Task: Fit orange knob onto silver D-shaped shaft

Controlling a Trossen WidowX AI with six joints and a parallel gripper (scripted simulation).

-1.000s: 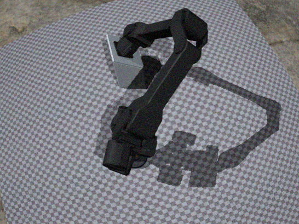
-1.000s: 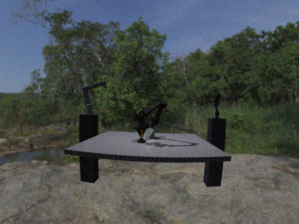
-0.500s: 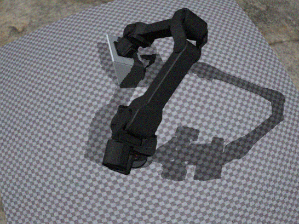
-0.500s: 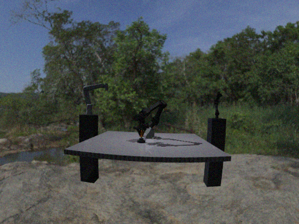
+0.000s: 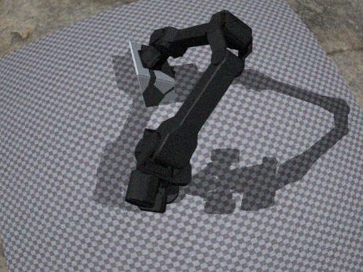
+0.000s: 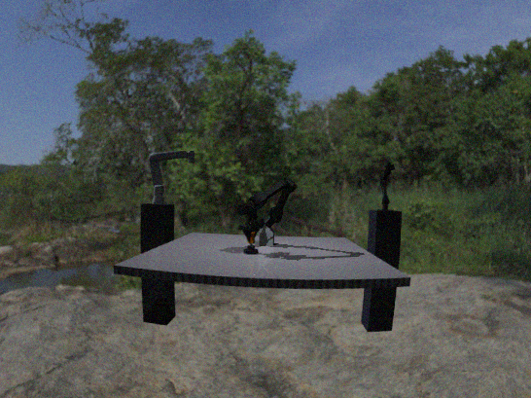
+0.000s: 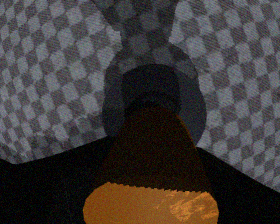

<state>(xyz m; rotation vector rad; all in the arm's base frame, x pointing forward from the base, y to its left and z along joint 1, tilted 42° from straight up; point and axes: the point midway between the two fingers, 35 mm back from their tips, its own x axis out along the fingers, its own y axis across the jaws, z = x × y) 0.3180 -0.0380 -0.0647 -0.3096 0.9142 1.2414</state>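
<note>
Now: gripper tip 40 mm below the orange knob. Also, from my gripper tip: round dark pedestal (40 mm below).
</note>
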